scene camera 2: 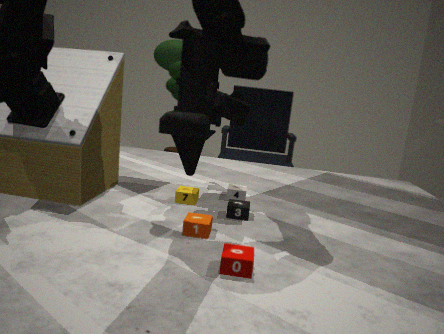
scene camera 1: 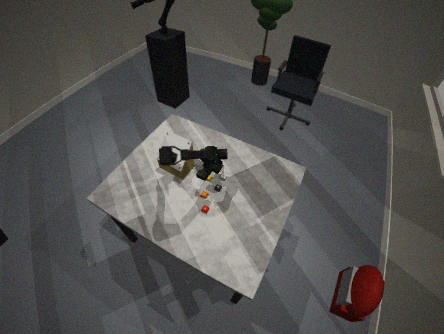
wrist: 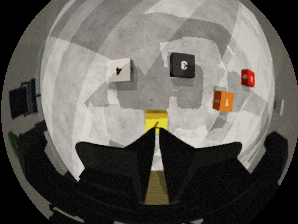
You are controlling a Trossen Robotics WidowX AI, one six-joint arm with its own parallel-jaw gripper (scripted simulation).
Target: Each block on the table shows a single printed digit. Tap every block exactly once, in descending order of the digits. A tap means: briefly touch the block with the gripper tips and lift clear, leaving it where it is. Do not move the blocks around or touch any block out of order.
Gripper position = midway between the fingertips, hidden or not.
Observation:
My gripper [scene camera 2: 190, 174] is shut, with nothing in its grasp. Further things: a red block marked 0 [scene camera 2: 236, 260].
My gripper is seen too in the wrist view [wrist: 157, 131].

